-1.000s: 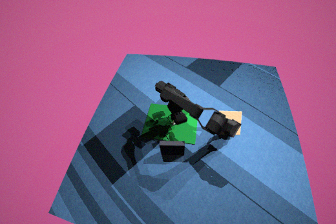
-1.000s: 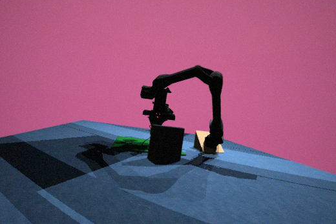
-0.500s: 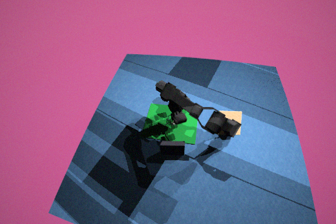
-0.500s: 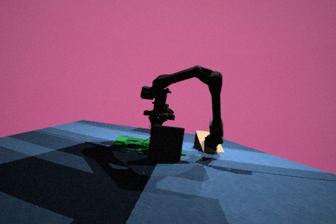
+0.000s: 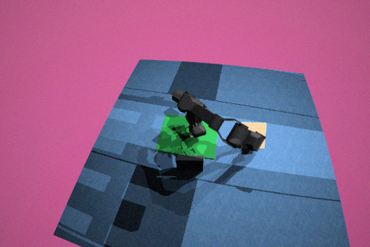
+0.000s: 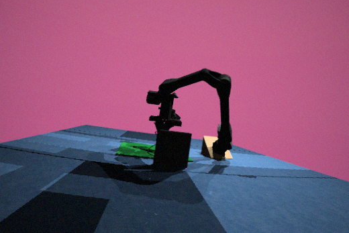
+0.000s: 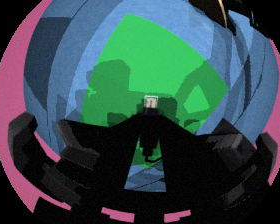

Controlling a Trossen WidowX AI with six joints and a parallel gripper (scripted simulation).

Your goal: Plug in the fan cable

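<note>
The white four-pin header is 6 cm below my gripper tip and 1 cm to the left of it. The rest, counted from my gripper tip: dark fan (18 cm to the left, 3 cm behind); green board (7 cm below, 3 cm ahead, 1 cm to the left); dark plug (1 cm ahead, 1 cm above).
</note>
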